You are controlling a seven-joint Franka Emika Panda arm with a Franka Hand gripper.
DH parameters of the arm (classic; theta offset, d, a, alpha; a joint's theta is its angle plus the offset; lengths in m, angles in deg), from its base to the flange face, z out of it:
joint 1: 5.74 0.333 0 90
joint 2: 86.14 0 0 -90
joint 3: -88.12 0.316 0.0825 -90
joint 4: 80.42 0 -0.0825 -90
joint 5: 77.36 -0.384 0 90
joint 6: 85.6 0 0.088 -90
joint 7: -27.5 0.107 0 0
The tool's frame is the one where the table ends.
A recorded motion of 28 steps. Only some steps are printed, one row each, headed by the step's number.
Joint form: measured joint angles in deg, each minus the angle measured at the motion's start. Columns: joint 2, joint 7, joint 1, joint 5, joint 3, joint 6, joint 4.
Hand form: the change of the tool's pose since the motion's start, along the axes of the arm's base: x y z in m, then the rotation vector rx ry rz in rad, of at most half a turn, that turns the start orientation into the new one. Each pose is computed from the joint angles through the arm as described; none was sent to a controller.
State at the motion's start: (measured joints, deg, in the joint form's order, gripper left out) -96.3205 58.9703 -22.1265 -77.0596 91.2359 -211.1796 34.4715
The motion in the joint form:
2: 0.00 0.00 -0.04 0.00 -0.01 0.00 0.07
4: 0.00 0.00 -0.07 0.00 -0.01 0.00 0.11
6: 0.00 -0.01 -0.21 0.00 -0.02 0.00 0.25
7: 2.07 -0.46 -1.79 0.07 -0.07 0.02 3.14
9: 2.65 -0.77 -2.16 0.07 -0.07 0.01 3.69
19: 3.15 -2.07 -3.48 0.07 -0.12 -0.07 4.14
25: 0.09 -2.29 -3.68 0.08 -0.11 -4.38 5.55
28: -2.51 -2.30 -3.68 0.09 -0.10 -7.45 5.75
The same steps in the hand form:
2: -0.0004 -0.0004 -0.0006 0.0003 0.0012 -0.0009
4: -0.0007 -0.0007 -0.0009 0.0004 0.0019 -0.0014
6: -0.0016 -0.0020 -0.0020 0.0010 0.0043 -0.0038
7: -0.0199 -0.0141 -0.0037 0.0017 0.0192 -0.0232
9: -0.0236 -0.0169 -0.0022 0.0010 0.0187 -0.0242
19: -0.0296 -0.0292 -0.0006 0.0001 0.0166 -0.0254
25: -0.0280 -0.0316 -0.0352 0.0037 0.0183 -0.0247
28: -0.0238 -0.0328 -0.0579 0.0047 0.0131 -0.0245

